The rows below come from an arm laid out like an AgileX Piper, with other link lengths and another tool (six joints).
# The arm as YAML. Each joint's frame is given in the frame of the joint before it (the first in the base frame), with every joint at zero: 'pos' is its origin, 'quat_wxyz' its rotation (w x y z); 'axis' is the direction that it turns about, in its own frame. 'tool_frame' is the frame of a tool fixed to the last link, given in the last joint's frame.
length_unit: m
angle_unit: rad
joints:
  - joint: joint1
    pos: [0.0, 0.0, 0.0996]
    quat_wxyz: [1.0, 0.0, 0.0, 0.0]
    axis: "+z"
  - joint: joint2
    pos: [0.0, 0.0, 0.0]
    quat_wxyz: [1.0, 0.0, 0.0, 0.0]
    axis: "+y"
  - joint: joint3
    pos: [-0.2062, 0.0, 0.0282]
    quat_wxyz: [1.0, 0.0, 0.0, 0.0]
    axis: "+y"
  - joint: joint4
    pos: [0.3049, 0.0, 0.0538]
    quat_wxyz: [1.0, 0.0, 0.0, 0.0]
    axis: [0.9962, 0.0, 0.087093]
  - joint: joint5
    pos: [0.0, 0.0, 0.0]
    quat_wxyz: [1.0, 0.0, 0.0, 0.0]
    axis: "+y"
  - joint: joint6
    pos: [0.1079, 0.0, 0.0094]
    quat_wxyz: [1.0, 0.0, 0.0, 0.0]
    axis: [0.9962, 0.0, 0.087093]
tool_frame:
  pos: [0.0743, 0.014, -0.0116]
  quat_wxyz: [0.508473, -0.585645, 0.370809, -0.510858]
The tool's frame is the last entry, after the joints.
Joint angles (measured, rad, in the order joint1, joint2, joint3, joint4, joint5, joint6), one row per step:
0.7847, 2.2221, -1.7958, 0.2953, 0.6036, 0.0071
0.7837, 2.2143, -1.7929, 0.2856, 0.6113, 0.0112
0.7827, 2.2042, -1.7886, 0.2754, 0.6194, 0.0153
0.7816, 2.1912, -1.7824, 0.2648, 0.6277, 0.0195
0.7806, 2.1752, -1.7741, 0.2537, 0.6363, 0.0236
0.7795, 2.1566, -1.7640, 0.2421, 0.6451, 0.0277
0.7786, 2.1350, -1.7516, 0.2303, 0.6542, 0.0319
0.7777, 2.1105, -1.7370, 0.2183, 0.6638, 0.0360
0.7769, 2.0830, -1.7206, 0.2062, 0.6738, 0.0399
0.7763, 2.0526, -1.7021, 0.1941, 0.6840, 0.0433
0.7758, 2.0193, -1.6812, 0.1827, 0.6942, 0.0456
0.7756, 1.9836, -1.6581, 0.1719, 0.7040, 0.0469
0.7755, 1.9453, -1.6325, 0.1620, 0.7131, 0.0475
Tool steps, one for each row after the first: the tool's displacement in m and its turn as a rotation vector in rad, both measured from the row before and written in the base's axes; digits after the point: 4 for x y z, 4 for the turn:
0.0000, -0.0018, 0.0020, -0.0065, -0.0020, 0.0011
-0.0002, -0.0020, 0.0027, -0.0065, -0.0027, 0.0012
-0.0003, -0.0023, 0.0034, -0.0062, -0.0035, 0.0011
-0.0005, -0.0025, 0.0041, -0.0062, -0.0044, 0.0013
-0.0006, -0.0028, 0.0047, -0.0061, -0.0052, 0.0012
-0.0010, -0.0031, 0.0053, -0.0060, -0.0056, 0.0013
-0.0013, -0.0035, 0.0059, -0.0061, -0.0059, 0.0013
-0.0016, -0.0038, 0.0066, -0.0057, -0.0067, 0.0015
-0.0020, -0.0041, 0.0071, -0.0055, -0.0075, 0.0019
-0.0025, -0.0044, 0.0075, -0.0051, -0.0079, 0.0024
-0.0030, -0.0046, 0.0078, -0.0047, -0.0085, 0.0031
-0.0034, -0.0049, 0.0079, -0.0038, -0.0089, 0.0032

